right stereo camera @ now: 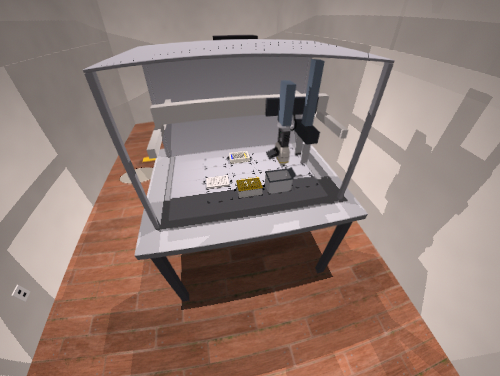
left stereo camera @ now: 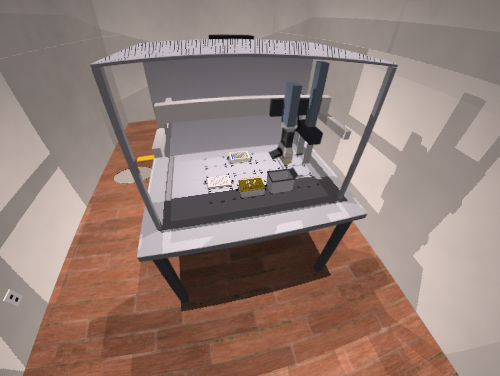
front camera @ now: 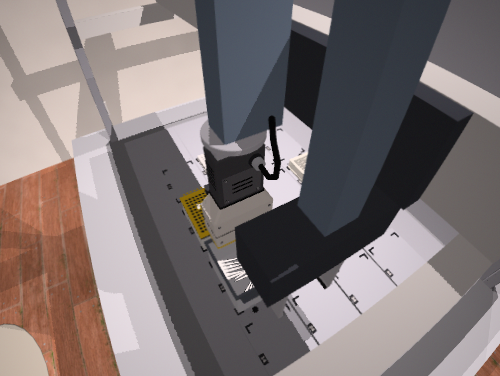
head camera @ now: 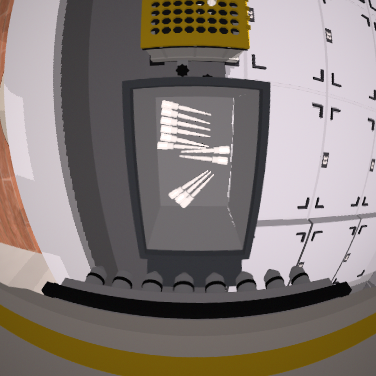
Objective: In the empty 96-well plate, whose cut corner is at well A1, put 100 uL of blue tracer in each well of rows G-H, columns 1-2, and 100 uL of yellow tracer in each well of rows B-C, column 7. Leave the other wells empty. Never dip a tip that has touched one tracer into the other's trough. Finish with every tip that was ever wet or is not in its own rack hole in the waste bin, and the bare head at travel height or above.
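The pipetting head is raised behind the grey waste bin. Its eight nozzles are bare in the head view. Several white tips lie in the bin. The yellow tip rack holds a few tips. The white plate stands left of the rack; its wells are too small to read. The trough holder shows blue and yellow. The parked gripper is open and empty.
The dark gripper carriage hangs beside the head at the right. A rear gantry beam crosses behind the deck. Frame posts stand at the deck's corners.
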